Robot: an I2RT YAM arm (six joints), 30 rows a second.
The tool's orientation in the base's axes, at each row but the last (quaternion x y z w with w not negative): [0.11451 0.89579 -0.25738 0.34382]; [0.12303 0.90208 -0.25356 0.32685]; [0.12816 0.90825 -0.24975 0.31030]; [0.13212 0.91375 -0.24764 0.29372]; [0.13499 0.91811 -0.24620 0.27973]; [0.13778 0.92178 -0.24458 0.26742]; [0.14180 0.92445 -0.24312 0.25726]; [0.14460 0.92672 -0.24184 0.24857]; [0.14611 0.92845 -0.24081 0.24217]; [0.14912 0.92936 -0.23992 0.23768]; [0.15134 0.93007 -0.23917 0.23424]
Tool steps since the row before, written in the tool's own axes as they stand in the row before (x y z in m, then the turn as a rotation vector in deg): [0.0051 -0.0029 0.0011 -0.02 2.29 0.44]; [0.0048 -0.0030 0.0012 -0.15 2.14 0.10]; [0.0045 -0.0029 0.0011 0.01 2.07 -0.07]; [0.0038 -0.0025 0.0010 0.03 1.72 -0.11]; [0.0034 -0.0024 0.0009 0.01 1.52 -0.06]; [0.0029 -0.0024 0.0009 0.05 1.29 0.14]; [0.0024 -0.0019 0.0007 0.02 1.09 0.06]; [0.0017 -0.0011 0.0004 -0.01 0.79 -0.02]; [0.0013 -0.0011 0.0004 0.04 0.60 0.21]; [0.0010 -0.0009 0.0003 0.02 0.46 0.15]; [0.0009 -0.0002 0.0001 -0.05 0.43 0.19]
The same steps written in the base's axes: [-0.0043 -0.0029 -0.0030 1.13 1.69 -1.14]; [-0.0042 -0.0029 -0.0028 1.00 1.74 -0.77]; [-0.0041 -0.0027 -0.0025 0.76 1.78 -0.73]; [-0.0035 -0.0023 -0.0021 0.59 1.51 -0.59]; [-0.0033 -0.0021 -0.0017 0.55 1.31 -0.53]; [-0.0029 -0.0021 -0.0014 0.52 1.02 -0.62]; [-0.0024 -0.0016 -0.0011 0.43 0.89 -0.47]; [-0.0017 -0.0009 -0.0008 0.31 0.67 -0.28]; [-0.0014 -0.0009 -0.0006 0.28 0.40 -0.41]; [-0.0011 -0.0007 -0.0004 0.22 0.31 -0.30]; [-0.0008 -0.0001 -0.0005 0.28 0.25 -0.28]
